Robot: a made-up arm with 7 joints. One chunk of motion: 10 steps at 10 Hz.
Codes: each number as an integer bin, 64 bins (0 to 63) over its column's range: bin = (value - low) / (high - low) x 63, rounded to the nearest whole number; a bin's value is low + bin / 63 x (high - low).
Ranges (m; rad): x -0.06..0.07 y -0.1..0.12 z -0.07..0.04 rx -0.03..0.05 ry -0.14..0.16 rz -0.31..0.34
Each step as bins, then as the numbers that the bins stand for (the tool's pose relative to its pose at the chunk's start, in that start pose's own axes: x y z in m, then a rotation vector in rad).
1 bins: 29 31 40 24 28 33
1 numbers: -0.0002 0.0083 -0.0002 0.0005 -0.0067 0.0305
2 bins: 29 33 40 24 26 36
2 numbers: -0.0002 0.0152 -0.0002 0.0005 -0.0162 0.0614
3 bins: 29 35 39 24 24 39
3 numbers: -0.0002 0.0222 -0.0019 0.0005 -0.0257 0.0924
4 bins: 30 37 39 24 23 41
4 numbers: 0.0019 0.0292 -0.0019 0.0005 -0.0305 0.1130
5 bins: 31 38 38 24 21 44
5 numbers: 0.0040 0.0327 -0.0037 0.0005 -0.0400 0.1440
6 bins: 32 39 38 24 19 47
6 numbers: 0.0060 0.0362 -0.0037 0.0005 -0.0495 0.1749
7 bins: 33 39 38 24 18 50
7 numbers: 0.0081 0.0362 -0.0037 0.0005 -0.0543 0.2059
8 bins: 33 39 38 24 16 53
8 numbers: 0.0081 0.0362 -0.0037 0.0005 -0.0638 0.2368
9 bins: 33 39 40 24 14 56
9 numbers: 0.0081 0.0362 -0.0002 0.0005 -0.0733 0.2678
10 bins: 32 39 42 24 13 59
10 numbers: 0.0060 0.0362 0.0033 0.0005 -0.0781 0.2987
